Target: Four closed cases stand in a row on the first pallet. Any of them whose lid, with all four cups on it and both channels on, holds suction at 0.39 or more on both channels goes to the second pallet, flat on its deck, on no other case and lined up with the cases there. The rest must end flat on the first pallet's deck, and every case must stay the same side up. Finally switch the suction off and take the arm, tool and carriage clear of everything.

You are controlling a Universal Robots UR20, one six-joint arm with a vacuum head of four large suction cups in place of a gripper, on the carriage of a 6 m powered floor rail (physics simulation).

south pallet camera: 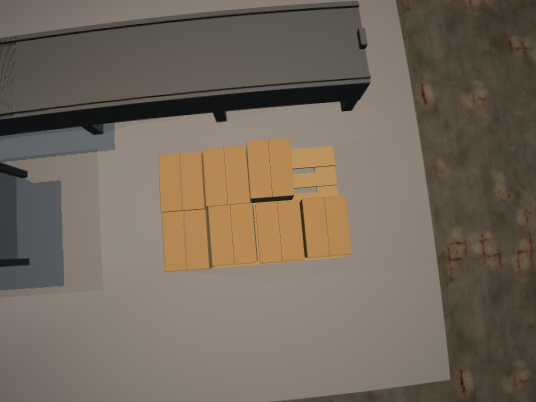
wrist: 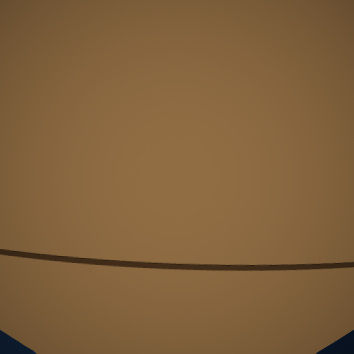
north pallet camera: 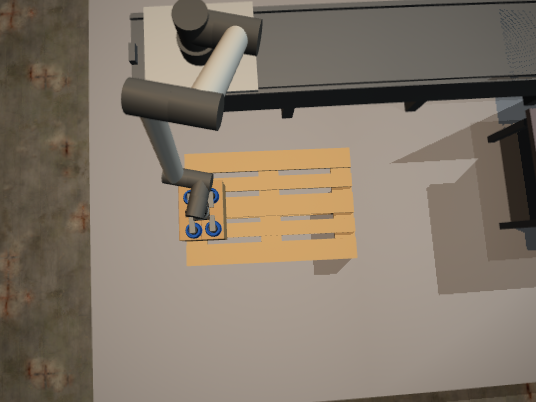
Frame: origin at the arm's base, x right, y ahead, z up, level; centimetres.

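Seen in the pictures: end effector, tool point: [wrist: 171, 251].
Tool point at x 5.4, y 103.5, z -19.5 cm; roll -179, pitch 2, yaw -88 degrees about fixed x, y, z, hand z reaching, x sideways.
A point is followed by its place in that frame.
A closed case [north pallet camera: 189, 212] [wrist: 175, 150] @[y 103.5, x 9.8, z -17.7 cm] is at the left end of the first pallet [north pallet camera: 272, 252] @[y 131.6, x -38.4, z -42.5 cm], its lid up and level. My suction head [north pallet camera: 203, 212] @[y 103.5, x 5.4, z -19.5 cm] is over it, with blue cups at or very close to the lid on both sides of its seam. Contact and suction cannot be told. Two dark blue cup edges show at the bottom corners of the wrist view. The second pallet [south pallet camera: 320, 156] @[y 67.5, x -613.0, z -42.7 cm] bears several closed cases in two rows. The back row ends with a taller-looking case [south pallet camera: 270, 169] @[y 78.8, x -575.5, z -18.0 cm]; the front row ends with another case [south pallet camera: 326, 226] @[y 118.9, x -607.6, z -18.0 cm]. Bare deck shows at its back right.
The floor rail [north pallet camera: 380, 45] [south pallet camera: 200, 65] runs behind both pallets. The carriage [north pallet camera: 160, 45] @[y -3.0, x 24.8, z 0.0 cm] is at its left end in the north view, with the arm [north pallet camera: 172, 104] @[y 70.6, x 0.2, z 86.1 cm] reaching over the first pallet. Dark framework [north pallet camera: 517, 177] @[y 89.3, x -223.0, z -42.7 cm] stands at the right edge of that view.
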